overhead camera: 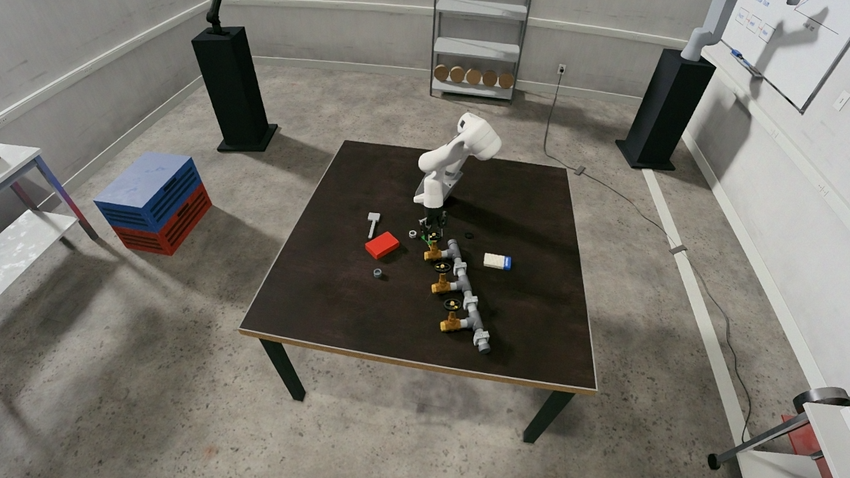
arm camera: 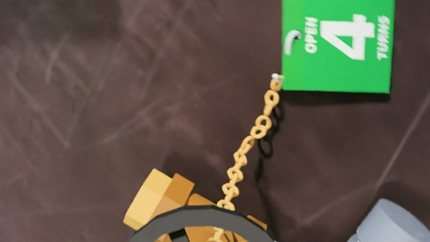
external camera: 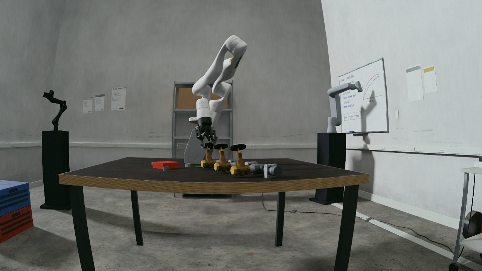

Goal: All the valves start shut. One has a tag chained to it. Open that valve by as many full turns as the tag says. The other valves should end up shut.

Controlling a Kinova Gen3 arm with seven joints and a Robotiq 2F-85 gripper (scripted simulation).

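Now: hand 9 cm past the green tag, 2 cm to the left of it and 11 cm above it. Round my hand: white-and-blue box: 4 cm ahead, 27 cm to the left, 11 cm below; red block: 3 cm behind, 22 cm to the right, 10 cm below; small grey ring: 12 cm ahead, 22 cm to the right, 11 cm below.
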